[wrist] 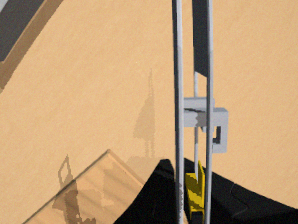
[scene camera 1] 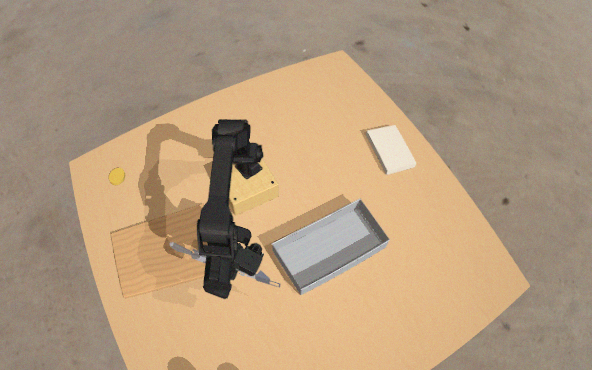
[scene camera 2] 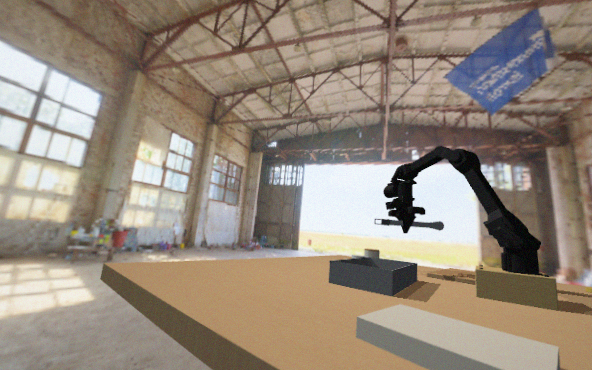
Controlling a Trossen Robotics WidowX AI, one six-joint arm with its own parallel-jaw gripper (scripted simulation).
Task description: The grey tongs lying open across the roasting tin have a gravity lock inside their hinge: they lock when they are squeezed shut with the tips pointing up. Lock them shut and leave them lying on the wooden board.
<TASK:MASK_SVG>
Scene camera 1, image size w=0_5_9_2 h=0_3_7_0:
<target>gripper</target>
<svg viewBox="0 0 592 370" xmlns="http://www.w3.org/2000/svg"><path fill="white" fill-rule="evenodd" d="M232 284L230 283L229 290L212 290L206 286L203 286L205 292L227 299L230 295L229 292L231 291ZM237 225L238 242L240 243L238 243L238 249L235 250L235 259L229 258L232 262L230 281L235 280L238 270L247 273L249 276L255 275L260 268L259 266L264 256L261 245L251 243L250 246L247 246L252 237L250 230Z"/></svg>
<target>pale flat block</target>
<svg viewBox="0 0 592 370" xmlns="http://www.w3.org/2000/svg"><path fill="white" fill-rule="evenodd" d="M395 125L371 129L366 132L366 137L386 175L414 168L417 164Z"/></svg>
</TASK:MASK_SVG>
